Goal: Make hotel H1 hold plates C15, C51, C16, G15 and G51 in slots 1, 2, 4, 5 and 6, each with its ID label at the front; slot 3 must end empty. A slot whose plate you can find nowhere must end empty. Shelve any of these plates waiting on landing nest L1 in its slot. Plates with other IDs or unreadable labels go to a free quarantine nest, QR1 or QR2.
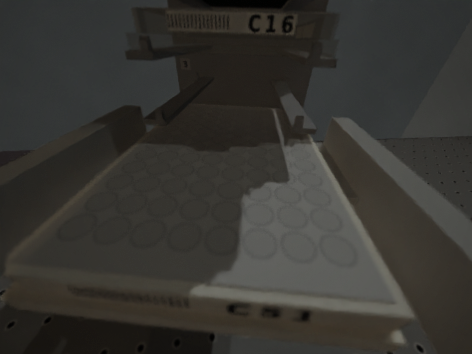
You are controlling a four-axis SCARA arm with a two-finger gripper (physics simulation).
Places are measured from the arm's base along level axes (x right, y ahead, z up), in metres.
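Pixels of known places: gripper, fingertip midpoint: (233, 129).
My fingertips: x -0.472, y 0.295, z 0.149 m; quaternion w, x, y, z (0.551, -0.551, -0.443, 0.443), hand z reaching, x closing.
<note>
Behind a point stands the place of what it marks.
My gripper (233, 129) {x -0.472, y 0.295, z 0.149 m} is shut on plate C51 (175, 210) {x -0.410, y 0.271, z 0.151 m}, with one finger along each long side. The plate is pale, with rows of round wells, and looks level. Its front label reads C51, slightly blurred. Its far end reaches into the hotel (245, 75) {x -0.589, y 0.321, z 0.159 m}, below the pair of rails under the tag 3, and is in shadow. Whether it touches the supports below is hidden. Plate C16 (272, 24) {x -0.462, y 0.308, z 0.195 m} sits higher in the hotel, above the tag 3, with its label facing front. No plate shows on the rails just below that tag. Landing nest L1 and the quarantine nests do not show.
The left rail (182, 100) {x -0.503, y 0.265, z 0.156 m} and right rail (292, 106) {x -0.487, y 0.334, z 0.157 m} of the hotel stand close above the far part of the held plate, with small upturned front stops. A perforated deck (430, 162) {x -0.620, y 0.693, z 0.013 m} lies at the right and also shows below the plate's front edge.
</note>
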